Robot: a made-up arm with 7 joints. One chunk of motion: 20 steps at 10 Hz.
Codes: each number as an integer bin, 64 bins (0 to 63) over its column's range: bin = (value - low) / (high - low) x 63, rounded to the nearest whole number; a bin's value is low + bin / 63 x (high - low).
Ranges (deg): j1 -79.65..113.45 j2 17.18..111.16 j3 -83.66..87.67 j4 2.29..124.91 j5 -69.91..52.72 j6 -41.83..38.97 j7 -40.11..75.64
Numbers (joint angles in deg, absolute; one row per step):
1: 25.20 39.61 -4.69 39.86 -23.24 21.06 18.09
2: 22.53 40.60 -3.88 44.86 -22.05 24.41 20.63
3: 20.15 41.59 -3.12 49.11 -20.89 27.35 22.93
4: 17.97 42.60 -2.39 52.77 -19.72 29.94 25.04
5: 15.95 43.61 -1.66 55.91 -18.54 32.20 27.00
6: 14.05 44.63 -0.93 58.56 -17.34 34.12 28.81
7: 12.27 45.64 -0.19 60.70 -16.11 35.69 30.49
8: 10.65 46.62 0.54 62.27 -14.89 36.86 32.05
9: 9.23 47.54 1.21 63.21 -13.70 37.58 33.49
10: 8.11 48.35 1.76 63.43 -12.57 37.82 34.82
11: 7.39 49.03 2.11 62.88 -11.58 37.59 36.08
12: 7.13 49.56 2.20 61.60 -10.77 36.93 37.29
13: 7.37 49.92 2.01 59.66 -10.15 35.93 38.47
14: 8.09 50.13 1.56 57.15 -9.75 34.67 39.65
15: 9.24 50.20 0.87 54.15 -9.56 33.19 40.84
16: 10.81 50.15 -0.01 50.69 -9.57 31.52 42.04
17: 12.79 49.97 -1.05 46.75 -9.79 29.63 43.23
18: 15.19 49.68 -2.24 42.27 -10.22 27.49 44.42
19: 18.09 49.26 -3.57 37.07 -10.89 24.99 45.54
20: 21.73 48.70 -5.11 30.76 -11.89 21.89 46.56
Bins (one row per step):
1: 34 15 29 19 24 49 32
2: 33 16 29 22 25 52 33
3: 33 16 30 24 25 54 34
4: 32 17 30 26 26 56 35
5: 31 18 30 28 26 58 37
6: 31 18 30 29 27 59 38
7: 30 19 31 30 28 60 38
8: 29 20 31 31 28 61 39
9: 29 20 31 31 29 62 40
10: 29 21 31 31 29 62 41
11: 28 21 32 31 30 62 41
12: 28 22 32 30 30 61 42
13: 28 22 32 29 31 61 43
14: 29 22 31 28 31 60 43
15: 29 22 31 27 31 58 44
16: 30 22 31 25 31 57 45
17: 30 22 30 23 31 56 45
18: 31 22 30 21 31 54 46
19: 32 22 29 18 30 52 47
20: 33 21 29 15 30 50 47

